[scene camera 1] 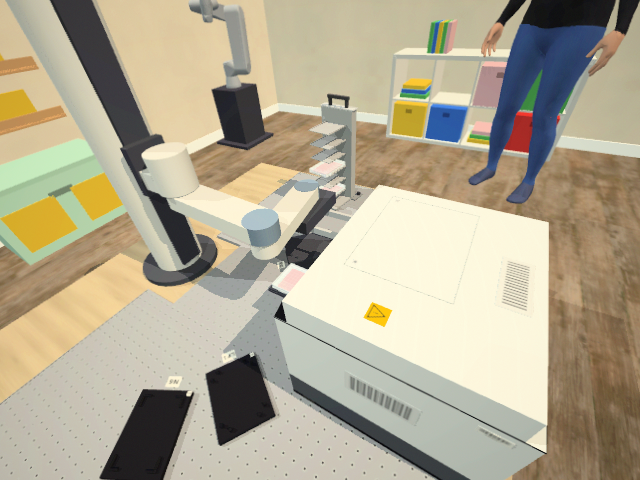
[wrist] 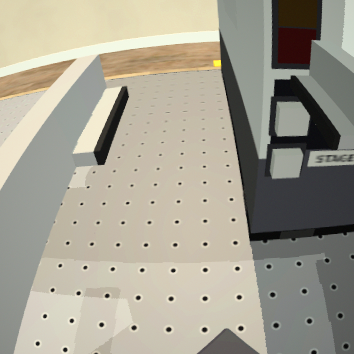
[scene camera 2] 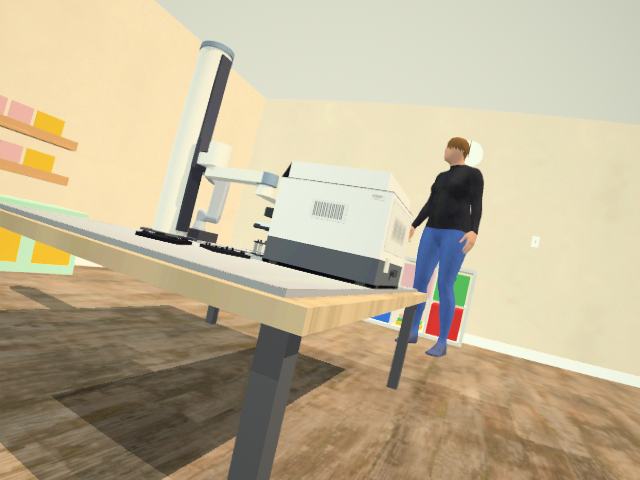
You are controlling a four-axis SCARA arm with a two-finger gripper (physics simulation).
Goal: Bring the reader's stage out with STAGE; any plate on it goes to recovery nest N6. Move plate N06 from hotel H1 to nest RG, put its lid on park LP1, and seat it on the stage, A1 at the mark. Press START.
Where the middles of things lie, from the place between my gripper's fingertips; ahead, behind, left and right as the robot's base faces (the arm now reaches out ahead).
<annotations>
The START button (wrist: 291, 118) is 5 cm to the right of my hand, 4 cm below it and 3 cm ahead of it. Round my hand: STAGE button (wrist: 285, 162) (8 cm below, 5 cm to the right, 3 cm ahead).
</annotations>
